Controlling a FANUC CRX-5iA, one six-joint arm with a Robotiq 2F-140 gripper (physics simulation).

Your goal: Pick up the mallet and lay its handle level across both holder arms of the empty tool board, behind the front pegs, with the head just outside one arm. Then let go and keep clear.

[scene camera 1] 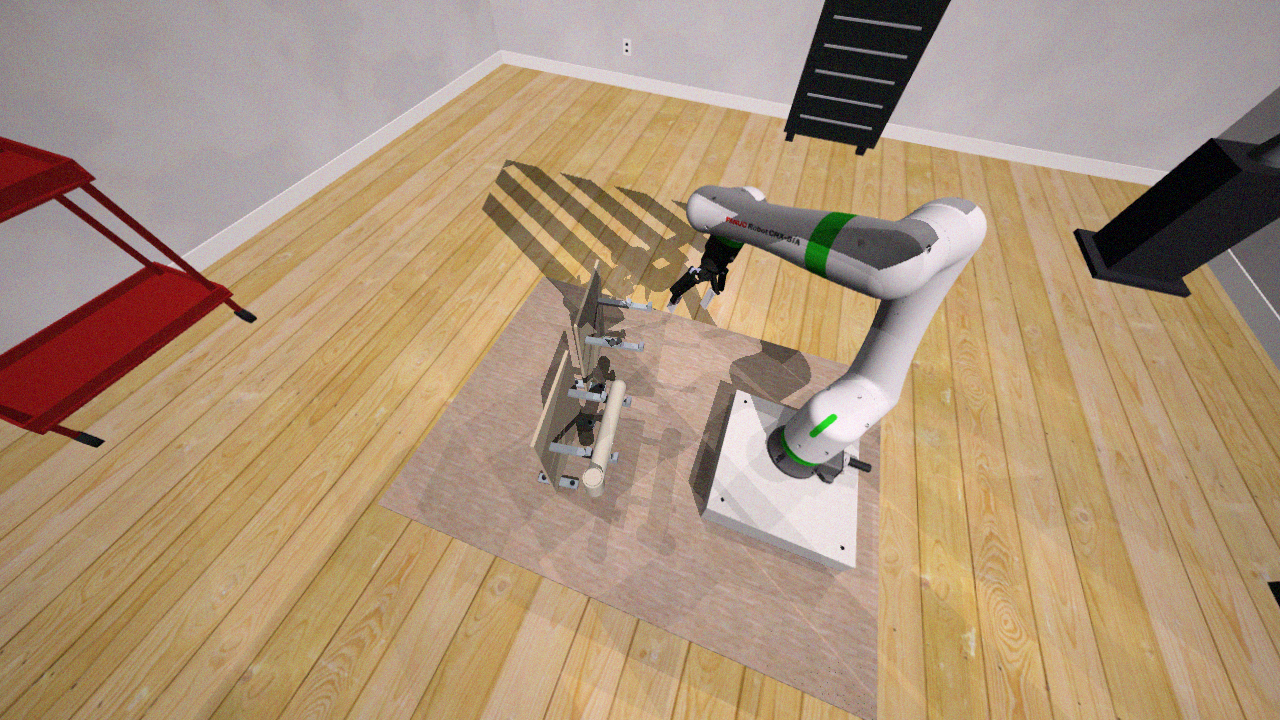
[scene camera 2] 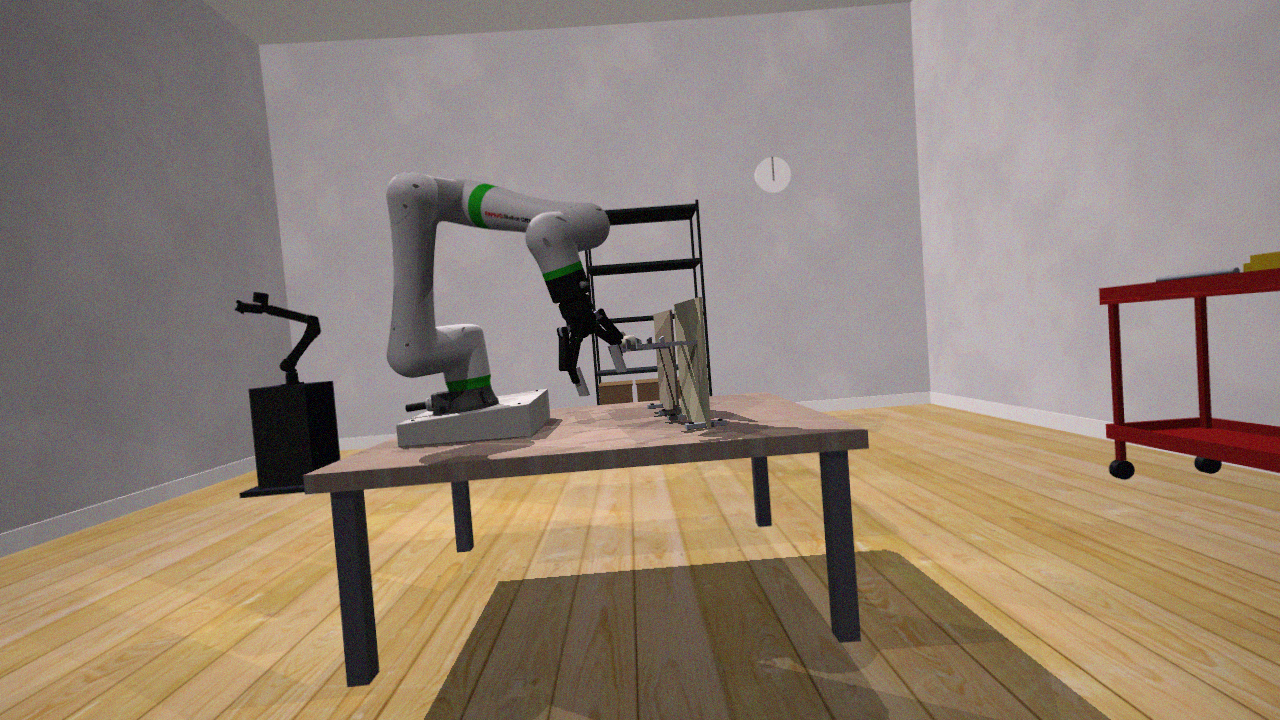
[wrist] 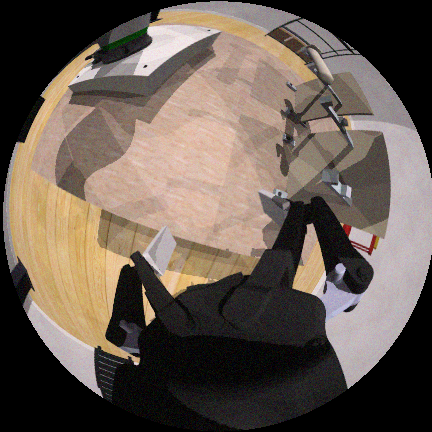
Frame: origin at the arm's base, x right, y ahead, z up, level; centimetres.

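Seen in the pictures: gripper, fingertip midpoint: (scene camera 1: 686, 308) (scene camera 2: 604, 383) (wrist: 214, 218); arm's base, origin of the base link: (scene camera 1: 794, 451) (scene camera 2: 473, 407).
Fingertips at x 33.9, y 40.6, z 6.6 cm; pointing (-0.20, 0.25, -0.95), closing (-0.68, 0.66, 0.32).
Note:
Offsets run from my fingertips to a thing's top centre. "*": to the spot under its first point.
The pale mallet @(dy +6.1, dx -52.3, dz +13.0 cm) (scene camera 1: 608, 431) (wrist: 320, 66) lies roughly level across the arms of the occupied board (scene camera 1: 553, 419) (wrist: 352, 92); it is mostly hidden in scene camera 2. The empty tool board (scene camera 1: 587, 313) (scene camera 2: 691, 362) (wrist: 370, 160) stands upright beside it. Its two holder arms, one @(* dy +15.8, dx -13.4, dz +8.8 cm) (scene camera 1: 626, 305) (wrist: 338, 188) near the gripper and the other @(* dy +14.1, dx -27.2, dz +8.4 cm) (scene camera 1: 614, 343) (wrist: 339, 125) farther along, point toward the robot side and carry nothing. My gripper (scene camera 1: 690, 300) (scene camera 2: 600, 370) (wrist: 214, 218) is open and empty, pointing down in front of the empty board, near the table's edge and apart from the mallet.
The robot's white base block (scene camera 1: 778, 510) (scene camera 2: 474, 420) (wrist: 145, 67) stands on the table (scene camera 1: 572, 555) (scene camera 2: 581, 460), across from the boards. A red cart (scene camera 1: 107, 349) (scene camera 2: 1190, 436), a black shelf rack (scene camera 2: 653, 214) and a dark pedestal (scene camera 1: 1163, 219) (scene camera 2: 293, 436) stand off the table.

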